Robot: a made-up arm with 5 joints. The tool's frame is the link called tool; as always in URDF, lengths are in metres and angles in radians. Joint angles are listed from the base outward.
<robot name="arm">
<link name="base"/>
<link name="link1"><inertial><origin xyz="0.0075 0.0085 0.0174"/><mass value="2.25"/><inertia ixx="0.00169" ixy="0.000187" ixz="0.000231" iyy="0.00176" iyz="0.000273" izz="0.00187"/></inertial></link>
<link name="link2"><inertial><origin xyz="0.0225 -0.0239 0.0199"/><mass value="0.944"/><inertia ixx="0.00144" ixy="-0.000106" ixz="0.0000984" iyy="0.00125" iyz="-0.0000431" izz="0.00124"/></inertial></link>
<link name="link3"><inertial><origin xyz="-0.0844 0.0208 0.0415"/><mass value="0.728"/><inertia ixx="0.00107" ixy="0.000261" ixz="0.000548" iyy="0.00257" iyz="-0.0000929" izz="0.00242"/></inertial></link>
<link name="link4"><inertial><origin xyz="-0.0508 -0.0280 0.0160"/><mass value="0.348"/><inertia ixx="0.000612" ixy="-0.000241" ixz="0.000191" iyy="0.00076" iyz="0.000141" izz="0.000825"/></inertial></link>
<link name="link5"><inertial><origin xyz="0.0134 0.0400 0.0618"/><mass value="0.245"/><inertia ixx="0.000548" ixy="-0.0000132" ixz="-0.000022" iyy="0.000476" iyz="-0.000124" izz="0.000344"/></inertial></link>
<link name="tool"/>
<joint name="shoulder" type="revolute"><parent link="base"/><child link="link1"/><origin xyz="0.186 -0.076 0.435" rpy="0 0 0"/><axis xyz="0.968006 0.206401 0.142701"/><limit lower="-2.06" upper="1.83"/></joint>
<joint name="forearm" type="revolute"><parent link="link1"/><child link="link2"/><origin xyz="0.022 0.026 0.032" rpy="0 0 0"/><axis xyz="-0.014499 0.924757 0.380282"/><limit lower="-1.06" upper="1.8"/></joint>
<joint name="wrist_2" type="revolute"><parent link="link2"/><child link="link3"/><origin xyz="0.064 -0.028 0.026" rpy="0 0 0"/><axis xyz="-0.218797 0.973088 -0.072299"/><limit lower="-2.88" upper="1.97"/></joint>
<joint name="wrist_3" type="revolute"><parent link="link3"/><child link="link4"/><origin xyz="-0.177 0.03 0.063" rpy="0 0 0"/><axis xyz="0 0 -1"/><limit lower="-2.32" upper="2.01"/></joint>
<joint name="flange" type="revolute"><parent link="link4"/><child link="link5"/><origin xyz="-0.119 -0.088 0.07" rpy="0 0 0"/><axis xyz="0 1 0"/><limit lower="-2.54" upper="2.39"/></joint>
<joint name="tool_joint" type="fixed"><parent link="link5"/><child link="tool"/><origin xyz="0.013 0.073 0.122" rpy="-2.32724 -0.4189 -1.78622"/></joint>
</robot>
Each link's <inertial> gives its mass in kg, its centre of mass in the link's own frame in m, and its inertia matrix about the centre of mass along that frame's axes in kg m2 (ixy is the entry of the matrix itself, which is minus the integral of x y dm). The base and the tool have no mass. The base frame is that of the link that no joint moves.
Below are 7 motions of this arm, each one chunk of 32 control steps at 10 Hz.
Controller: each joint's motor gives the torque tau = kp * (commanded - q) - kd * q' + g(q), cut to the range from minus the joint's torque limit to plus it. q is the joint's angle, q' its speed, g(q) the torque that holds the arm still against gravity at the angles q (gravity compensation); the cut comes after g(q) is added. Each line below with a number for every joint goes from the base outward.
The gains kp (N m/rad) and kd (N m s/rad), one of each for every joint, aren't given. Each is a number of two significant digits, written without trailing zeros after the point. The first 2 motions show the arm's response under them.
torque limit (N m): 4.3 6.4 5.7 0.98 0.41
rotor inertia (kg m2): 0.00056 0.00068 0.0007 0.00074 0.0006
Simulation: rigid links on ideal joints. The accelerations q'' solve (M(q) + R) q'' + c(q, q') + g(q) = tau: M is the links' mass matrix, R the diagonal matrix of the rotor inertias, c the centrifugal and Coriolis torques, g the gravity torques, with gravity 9.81 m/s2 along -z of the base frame. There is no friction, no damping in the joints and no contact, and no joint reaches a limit. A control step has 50 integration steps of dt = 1/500 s. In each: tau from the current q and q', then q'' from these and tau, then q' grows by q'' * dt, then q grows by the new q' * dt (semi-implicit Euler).
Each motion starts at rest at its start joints. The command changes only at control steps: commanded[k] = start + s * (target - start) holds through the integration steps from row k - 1 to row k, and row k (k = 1, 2, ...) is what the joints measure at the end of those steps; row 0 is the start. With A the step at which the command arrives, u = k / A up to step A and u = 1 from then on. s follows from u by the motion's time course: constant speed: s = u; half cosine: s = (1 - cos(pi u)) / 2; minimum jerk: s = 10 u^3 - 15 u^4 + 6 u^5; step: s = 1 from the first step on.
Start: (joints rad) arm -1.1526 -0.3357 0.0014 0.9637 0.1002
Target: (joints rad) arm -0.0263 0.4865 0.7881 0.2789 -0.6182
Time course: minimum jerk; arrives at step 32
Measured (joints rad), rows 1 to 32:
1: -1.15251 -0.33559 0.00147 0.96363 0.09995
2: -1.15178 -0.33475 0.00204 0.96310 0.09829
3: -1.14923 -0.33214 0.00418 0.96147 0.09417
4: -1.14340 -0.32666 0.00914 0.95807 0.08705
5: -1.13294 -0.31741 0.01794 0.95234 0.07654
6: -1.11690 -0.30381 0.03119 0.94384 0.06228
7: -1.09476 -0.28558 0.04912 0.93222 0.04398
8: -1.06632 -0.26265 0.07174 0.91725 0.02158
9: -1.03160 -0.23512 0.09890 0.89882 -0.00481
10: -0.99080 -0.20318 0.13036 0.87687 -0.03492
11: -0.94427 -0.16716 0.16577 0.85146 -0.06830
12: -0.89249 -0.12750 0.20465 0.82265 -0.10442
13: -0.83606 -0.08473 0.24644 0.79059 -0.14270
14: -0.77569 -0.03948 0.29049 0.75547 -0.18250
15: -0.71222 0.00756 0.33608 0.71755 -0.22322
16: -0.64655 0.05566 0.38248 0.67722 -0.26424
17: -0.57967 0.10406 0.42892 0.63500 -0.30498
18: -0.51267 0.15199 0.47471 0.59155 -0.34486
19: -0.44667 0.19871 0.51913 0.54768 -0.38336
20: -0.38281 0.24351 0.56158 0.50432 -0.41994
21: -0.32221 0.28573 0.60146 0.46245 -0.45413
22: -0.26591 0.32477 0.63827 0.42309 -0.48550
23: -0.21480 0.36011 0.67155 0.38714 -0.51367
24: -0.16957 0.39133 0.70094 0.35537 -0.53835
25: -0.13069 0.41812 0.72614 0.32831 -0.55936
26: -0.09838 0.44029 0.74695 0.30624 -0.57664
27: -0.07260 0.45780 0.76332 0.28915 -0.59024
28: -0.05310 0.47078 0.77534 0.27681 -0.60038
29: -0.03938 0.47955 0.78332 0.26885 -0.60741
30: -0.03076 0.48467 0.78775 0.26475 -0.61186
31: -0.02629 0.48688 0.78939 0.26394 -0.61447
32: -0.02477 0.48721 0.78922 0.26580 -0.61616
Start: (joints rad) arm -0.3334 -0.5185 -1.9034 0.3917 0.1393
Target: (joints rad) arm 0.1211 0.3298 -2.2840 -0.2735 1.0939
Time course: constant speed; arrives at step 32
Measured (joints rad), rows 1 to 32:
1: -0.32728 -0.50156 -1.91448 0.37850 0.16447
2: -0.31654 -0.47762 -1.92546 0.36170 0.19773
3: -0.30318 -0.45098 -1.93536 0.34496 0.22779
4: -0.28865 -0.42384 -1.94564 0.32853 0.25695
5: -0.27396 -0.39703 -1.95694 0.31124 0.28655
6: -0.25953 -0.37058 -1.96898 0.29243 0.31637
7: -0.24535 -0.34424 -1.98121 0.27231 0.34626
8: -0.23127 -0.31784 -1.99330 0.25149 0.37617
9: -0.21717 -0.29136 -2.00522 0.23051 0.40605
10: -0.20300 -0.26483 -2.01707 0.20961 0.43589
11: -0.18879 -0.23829 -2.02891 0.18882 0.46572
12: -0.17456 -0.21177 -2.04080 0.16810 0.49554
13: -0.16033 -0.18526 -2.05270 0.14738 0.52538
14: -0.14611 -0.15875 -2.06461 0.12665 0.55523
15: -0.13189 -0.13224 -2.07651 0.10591 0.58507
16: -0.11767 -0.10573 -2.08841 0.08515 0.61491
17: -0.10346 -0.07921 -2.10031 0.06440 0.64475
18: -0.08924 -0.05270 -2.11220 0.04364 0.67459
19: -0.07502 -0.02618 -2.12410 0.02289 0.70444
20: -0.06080 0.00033 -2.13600 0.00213 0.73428
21: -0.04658 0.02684 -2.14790 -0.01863 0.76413
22: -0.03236 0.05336 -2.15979 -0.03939 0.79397
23: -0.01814 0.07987 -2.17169 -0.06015 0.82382
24: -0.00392 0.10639 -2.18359 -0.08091 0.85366
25: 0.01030 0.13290 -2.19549 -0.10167 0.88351
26: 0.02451 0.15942 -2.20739 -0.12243 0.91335
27: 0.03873 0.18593 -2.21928 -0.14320 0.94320
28: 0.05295 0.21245 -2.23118 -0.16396 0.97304
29: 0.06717 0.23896 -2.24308 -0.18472 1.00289
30: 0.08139 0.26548 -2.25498 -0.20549 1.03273
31: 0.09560 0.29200 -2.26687 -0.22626 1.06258
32: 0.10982 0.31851 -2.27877 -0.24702 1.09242
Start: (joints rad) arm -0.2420 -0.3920 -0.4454 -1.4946 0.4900
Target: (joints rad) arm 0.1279 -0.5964 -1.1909 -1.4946 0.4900
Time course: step
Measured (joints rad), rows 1 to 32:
1: -0.04914 -0.49757 -0.88557 -1.67635 0.36043
2: 0.04606 -0.59077 -1.17856 -1.37491 0.40068
3: 0.09547 -0.61313 -1.24329 -1.24501 0.47712
4: 0.11705 -0.60591 -1.21836 -1.30077 0.49647
5: 0.12386 -0.59710 -1.19179 -1.39904 0.48853
6: 0.12577 -0.59448 -1.18458 -1.46567 0.48896
7: 0.12667 -0.59512 -1.18683 -1.49223 0.49184
8: 0.12723 -0.59601 -1.18968 -1.49708 0.49141
9: 0.12757 -0.59640 -1.19090 -1.49579 0.49024
10: 0.12776 -0.59646 -1.19109 -1.49457 0.48990
11: 0.12785 -0.59643 -1.19100 -1.49428 0.48995
12: 0.12788 -0.59641 -1.19092 -1.49440 0.49000
13: 0.12789 -0.59640 -1.19089 -1.49454 0.49000
14: 0.12790 -0.59640 -1.19089 -1.49460 0.49000
15: 0.12790 -0.59640 -1.19090 -1.49461 0.49000
16: 0.12790 -0.59640 -1.19090 -1.49460 0.49000
17: 0.12790 -0.59640 -1.19090 -1.49460 0.49000
18: 0.12790 -0.59640 -1.19090 -1.49460 0.49000
19: 0.12790 -0.59640 -1.19090 -1.49460 0.49000
20: 0.12790 -0.59640 -1.19090 -1.49460 0.49000
21: 0.12790 -0.59640 -1.19090 -1.49460 0.49000
22: 0.12790 -0.59640 -1.19090 -1.49460 0.49000
23: 0.12790 -0.59640 -1.19090 -1.49460 0.49000
24: 0.12790 -0.59640 -1.19090 -1.49460 0.49000
25: 0.12790 -0.59640 -1.19090 -1.49460 0.49000
26: 0.12790 -0.59640 -1.19090 -1.49460 0.49000
27: 0.12790 -0.59640 -1.19090 -1.49460 0.49000
28: 0.12790 -0.59640 -1.19090 -1.49460 0.49000
29: 0.12790 -0.59640 -1.19090 -1.49460 0.49000
30: 0.12790 -0.59640 -1.19090 -1.49460 0.49000
31: 0.12790 -0.59640 -1.19090 -1.49460 0.49000
32: 0.12790 -0.59640 -1.19090 -1.49460 0.49000

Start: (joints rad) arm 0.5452 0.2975 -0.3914 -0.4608 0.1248
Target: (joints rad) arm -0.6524 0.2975 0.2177 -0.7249 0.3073
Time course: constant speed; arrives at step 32
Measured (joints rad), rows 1 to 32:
1: 0.52903 0.29621 -0.38276 -0.46790 0.12351
2: 0.49928 0.29646 -0.36390 -0.47338 0.13113
3: 0.46365 0.29757 -0.34157 -0.47978 0.14071
4: 0.42641 0.29831 -0.32039 -0.48756 0.14797
5: 0.38899 0.29840 -0.30105 -0.49537 0.15352
6: 0.35160 0.29818 -0.28250 -0.50266 0.15867
7: 0.31418 0.29797 -0.26387 -0.50981 0.16406
8: 0.27673 0.29791 -0.24493 -0.51731 0.16972
9: 0.23927 0.29793 -0.22583 -0.52524 0.17549
10: 0.20183 0.29797 -0.20672 -0.53346 0.18124
11: 0.16440 0.29799 -0.18765 -0.54173 0.18693
12: 0.12697 0.29799 -0.16863 -0.54997 0.19260
13: 0.08953 0.29798 -0.14961 -0.55815 0.19827
14: 0.05209 0.29797 -0.13059 -0.56630 0.20394
15: 0.01464 0.29797 -0.11157 -0.57445 0.20962
16: -0.02280 0.29796 -0.09254 -0.58261 0.21530
17: -0.06025 0.29796 -0.07351 -0.59077 0.22099
18: -0.09769 0.29796 -0.05448 -0.59893 0.22667
19: -0.13514 0.29795 -0.03546 -0.60710 0.23235
20: -0.17258 0.29795 -0.01644 -0.61526 0.23804
21: -0.21003 0.29794 0.00259 -0.62342 0.24372
22: -0.24748 0.29794 0.02161 -0.63158 0.24940
23: -0.28492 0.29793 0.04063 -0.63974 0.25509
24: -0.32237 0.29793 0.05965 -0.64790 0.26078
25: -0.35981 0.29792 0.07867 -0.65606 0.26647
26: -0.39726 0.29792 0.09769 -0.66422 0.27216
27: -0.43471 0.29791 0.11671 -0.67239 0.27785
28: -0.47216 0.29791 0.13573 -0.68055 0.28354
29: -0.50960 0.29790 0.15475 -0.68871 0.28923
30: -0.54705 0.29789 0.17377 -0.69687 0.29492
31: -0.58450 0.29789 0.19278 -0.70504 0.30062
32: -0.62195 0.29788 0.21180 -0.71320 0.30632

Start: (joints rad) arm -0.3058 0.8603 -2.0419 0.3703 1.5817
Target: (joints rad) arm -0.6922 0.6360 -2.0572 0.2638 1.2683
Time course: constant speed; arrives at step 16
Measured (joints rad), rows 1 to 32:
1: -0.31635 0.85192 -2.04096 0.37669 1.56391
2: -0.33534 0.83901 -2.04216 0.37427 1.54206
3: -0.35819 0.82448 -2.04441 0.36560 1.52357
4: -0.38227 0.80985 -2.04641 0.35551 1.50507
5: -0.40659 0.79562 -2.04764 0.34625 1.48544
6: -0.43085 0.78167 -2.04839 0.33822 1.46539
7: -0.45503 0.76779 -2.04910 0.33104 1.44551
8: -0.47916 0.75383 -2.04995 0.32427 1.42588
9: -0.50328 0.73981 -2.05093 0.31762 1.40637
10: -0.52741 0.72577 -2.05194 0.31099 1.38685
11: -0.55156 0.71174 -2.05292 0.30434 1.36726
12: -0.57572 0.69773 -2.05387 0.29768 1.34765
13: -0.59988 0.68372 -2.05481 0.29102 1.32804
14: -0.62403 0.66970 -2.05576 0.28437 1.30844
15: -0.64819 0.65569 -2.05672 0.27772 1.28884
16: -0.67235 0.64167 -2.05767 0.27107 1.26924
17: -0.68651 0.63599 -2.05951 0.25773 1.26785
18: -0.69185 0.63490 -2.05914 0.25282 1.27010
19: -0.69294 0.63543 -2.05788 0.25478 1.26874
20: -0.69268 0.63602 -2.05697 0.25864 1.26765
21: -0.69230 0.63622 -2.05678 0.26162 1.26776
22: -0.69211 0.63614 -2.05700 0.26318 1.26818
23: -0.69208 0.63602 -2.05722 0.26374 1.26841
24: -0.69212 0.63597 -2.05729 0.26384 1.26842
25: -0.69216 0.63598 -2.05725 0.26382 1.26834
26: -0.69219 0.63600 -2.05720 0.26379 1.26828
27: -0.69220 0.63601 -2.05718 0.26379 1.26827
28: -0.69220 0.63601 -2.05719 0.26379 1.26829
29: -0.69220 0.63600 -2.05720 0.26379 1.26830
30: -0.69220 0.63600 -2.05720 0.26380 1.26831
31: -0.69220 0.63600 -2.05720 0.26380 1.26830
32: -0.69220 0.63600 -2.05720 0.26380 1.26830

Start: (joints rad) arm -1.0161 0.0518 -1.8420 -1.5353 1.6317
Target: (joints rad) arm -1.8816 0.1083 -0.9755 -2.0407 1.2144
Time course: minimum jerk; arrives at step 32
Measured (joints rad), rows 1 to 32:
1: -1.01622 0.05180 -1.84185 -1.53529 1.63165
2: -1.01712 0.05184 -1.84074 -1.53533 1.63119
3: -1.01975 0.05201 -1.83750 -1.53590 1.62959
4: -1.02508 0.05241 -1.83108 -1.53774 1.62618
5: -1.03394 0.05309 -1.82069 -1.54149 1.62065
6: -1.04693 0.05410 -1.80583 -1.54762 1.61282
7: -1.06445 0.05543 -1.78619 -1.55638 1.60258
8: -1.08672 0.05709 -1.76168 -1.56792 1.58992
9: -1.11375 0.05908 -1.73236 -1.58227 1.57490
10: -1.14539 0.06138 -1.69846 -1.59939 1.55764
11: -1.18137 0.06395 -1.66032 -1.61914 1.53837
12: -1.22125 0.06678 -1.61842 -1.64132 1.51731
13: -1.26450 0.06981 -1.57334 -1.66567 1.49479
14: -1.31051 0.07300 -1.52574 -1.69189 1.47113
15: -1.35860 0.07630 -1.47632 -1.71962 1.44672
16: -1.40804 0.07966 -1.42585 -1.74847 1.42193
17: -1.45806 0.08302 -1.37511 -1.77801 1.39717
18: -1.50791 0.08634 -1.32489 -1.80780 1.37284
19: -1.55683 0.08955 -1.27598 -1.83737 1.34933
20: -1.60408 0.09262 -1.22913 -1.86627 1.32700
21: -1.64897 0.09548 -1.18503 -1.89403 1.30619
22: -1.69087 0.09811 -1.14431 -1.92021 1.28718
23: -1.72919 0.10046 -1.10752 -1.94442 1.27022
24: -1.76347 0.10252 -1.07509 -1.96629 1.25547
25: -1.79333 0.10426 -1.04734 -1.98554 1.24305
26: -1.81854 0.10568 -1.02443 -2.00194 1.23299
27: -1.83901 0.10678 -1.00636 -2.01538 1.22528
28: -1.85481 0.10757 -0.99297 -2.02584 1.21977
29: -1.86623 0.10808 -0.98389 -2.03341 1.21627
30: -1.87373 0.10835 -0.97852 -2.03834 1.21446
31: -1.87803 0.10843 -0.97605 -2.04100 1.21392
32: -1.88009 0.10840 -0.97542 -2.04191 1.21410

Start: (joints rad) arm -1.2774 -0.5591 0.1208 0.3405 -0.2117
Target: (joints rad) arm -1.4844 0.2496 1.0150 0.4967 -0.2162
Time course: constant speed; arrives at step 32
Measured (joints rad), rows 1 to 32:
1: -1.28543 -0.54644 0.13068 0.33980 -0.22175
2: -1.29264 -0.52401 0.15638 0.34432 -0.22399
3: -1.29662 -0.49654 0.19024 0.35056 -0.21767
4: -1.29929 -0.46825 0.22434 0.35500 -0.21170
5: -1.30287 -0.44136 0.25503 0.35761 -0.20948
6: -1.30822 -0.41605 0.28264 0.36012 -0.21023
7: -1.31493 -0.39149 0.30908 0.36390 -0.21200
8: -1.32216 -0.36688 0.33586 0.36910 -0.21336
9: -1.32925 -0.34188 0.36345 0.37500 -0.21389
10: -1.33597 -0.31655 0.39159 0.38081 -0.21384
11: -1.34239 -0.29111 0.41987 0.38613 -0.21364
12: -1.34868 -0.26570 0.44802 0.39097 -0.21355
13: -1.35498 -0.24038 0.47601 0.39558 -0.21363
14: -1.36134 -0.21511 0.50390 0.40018 -0.21380
15: -1.36777 -0.18986 0.53179 0.40489 -0.21400
16: -1.37424 -0.16459 0.55970 0.40972 -0.21418
17: -1.38072 -0.13931 0.58765 0.41462 -0.21433
18: -1.38719 -0.11403 0.61561 0.41954 -0.21447
19: -1.39366 -0.08874 0.64357 0.42445 -0.21461
20: -1.40013 -0.06346 0.67152 0.42934 -0.21476
21: -1.40660 -0.03818 0.69947 0.43421 -0.21491
22: -1.41307 -0.01290 0.72741 0.43908 -0.21506
23: -1.41954 0.01237 0.75535 0.44395 -0.21521
24: -1.42602 0.03765 0.78330 0.44882 -0.21536
25: -1.43250 0.06293 0.81125 0.45369 -0.21551
26: -1.43899 0.08821 0.83919 0.45857 -0.21566
27: -1.44548 0.11348 0.86714 0.46346 -0.21581
28: -1.45198 0.13876 0.89508 0.46834 -0.21596
29: -1.45848 0.16403 0.92302 0.47322 -0.21612
30: -1.46499 0.18931 0.95097 0.47811 -0.21627
31: -1.47150 0.21458 0.97891 0.48299 -0.21642
32: -1.47801 0.23986 1.00685 0.48787 -0.21657

